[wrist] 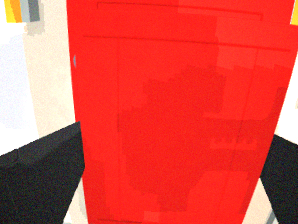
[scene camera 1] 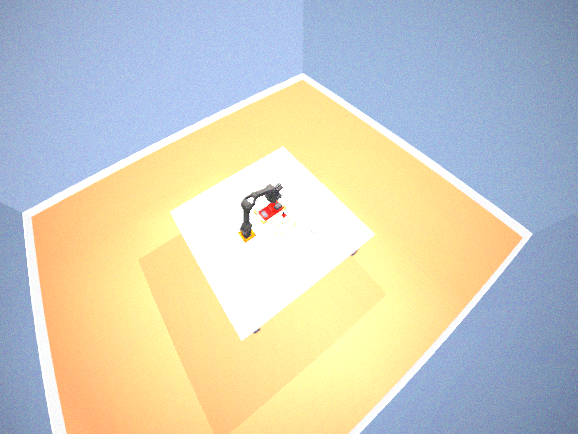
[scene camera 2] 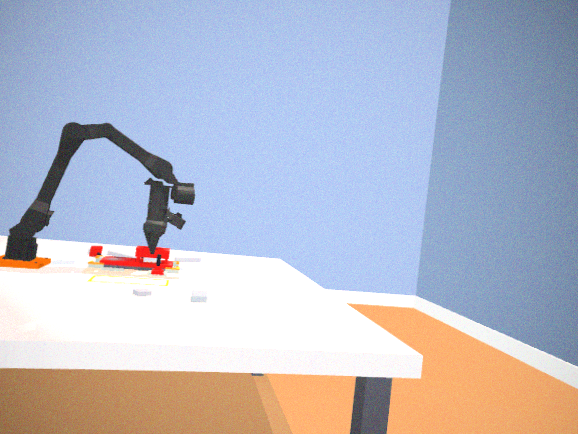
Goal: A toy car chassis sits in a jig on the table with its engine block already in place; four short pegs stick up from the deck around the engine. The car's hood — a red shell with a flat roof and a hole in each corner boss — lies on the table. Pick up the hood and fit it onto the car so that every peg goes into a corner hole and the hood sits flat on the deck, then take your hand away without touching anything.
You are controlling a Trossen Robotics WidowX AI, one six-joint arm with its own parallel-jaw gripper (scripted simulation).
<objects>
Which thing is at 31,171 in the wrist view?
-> My gripper.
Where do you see a red hood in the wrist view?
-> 177,111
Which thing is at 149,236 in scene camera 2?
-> My gripper.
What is my gripper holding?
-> A red hood.
</objects>
